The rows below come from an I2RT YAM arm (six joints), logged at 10 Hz.
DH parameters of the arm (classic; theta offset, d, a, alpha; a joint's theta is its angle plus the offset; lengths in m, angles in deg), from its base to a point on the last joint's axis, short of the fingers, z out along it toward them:
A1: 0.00 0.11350 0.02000 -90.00
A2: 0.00 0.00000 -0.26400 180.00
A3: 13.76 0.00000 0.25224 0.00
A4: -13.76 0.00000 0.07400 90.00
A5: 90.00 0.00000 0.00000 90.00
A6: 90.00 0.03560 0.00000 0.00
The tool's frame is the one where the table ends.
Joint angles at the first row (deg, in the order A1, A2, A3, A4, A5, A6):
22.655, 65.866, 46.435, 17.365, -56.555, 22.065
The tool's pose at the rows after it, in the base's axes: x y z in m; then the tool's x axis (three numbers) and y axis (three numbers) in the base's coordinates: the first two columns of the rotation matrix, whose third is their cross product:
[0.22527 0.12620 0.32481 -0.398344 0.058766 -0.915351 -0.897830 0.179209 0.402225]
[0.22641 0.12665 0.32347 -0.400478 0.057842 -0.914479 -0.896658 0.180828 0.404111]
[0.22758 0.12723 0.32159 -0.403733 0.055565 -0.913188 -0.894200 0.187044 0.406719]
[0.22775 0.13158 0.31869 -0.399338 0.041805 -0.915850 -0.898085 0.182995 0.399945]
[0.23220 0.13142 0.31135 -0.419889 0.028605 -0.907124 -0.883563 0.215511 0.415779]
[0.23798 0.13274 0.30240 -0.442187 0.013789 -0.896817 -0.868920 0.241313 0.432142]
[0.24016 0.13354 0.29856 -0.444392 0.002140 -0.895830 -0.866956 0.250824 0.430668]
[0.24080 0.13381 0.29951 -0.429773 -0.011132 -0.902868 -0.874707 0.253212 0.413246]
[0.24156 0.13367 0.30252 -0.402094 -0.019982 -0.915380 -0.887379 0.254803 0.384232]
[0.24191 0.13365 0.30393 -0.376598 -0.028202 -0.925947 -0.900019 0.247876 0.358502]
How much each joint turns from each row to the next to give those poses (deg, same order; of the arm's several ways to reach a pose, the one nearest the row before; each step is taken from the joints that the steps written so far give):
0.001, 0.000, -0.349, 0.481, 0.045, 0.043
-0.001, 0.328, -0.045, 0.176, 0.065, -0.043
0.044, 0.327, -0.043, -0.155, 0.328, -0.263
0.896, 0.592, 0.045, -0.415, 0.393, -1.202
-0.327, 1.004, -0.002, -1.835, 1.159, -1.245
-0.154, 1.639, 0.001, -1.094, 0.939, -1.050
0.000, 0.699, 0.087, -0.764, 0.328, -1.136
-0.001, 0.133, 0.634, -1.377, 0.000, -1.793
-0.087, 0.021, 0.765, -0.897, 0.021, -1.945
-0.066, 0.066, 0.350, -0.261, -0.437, -1.639

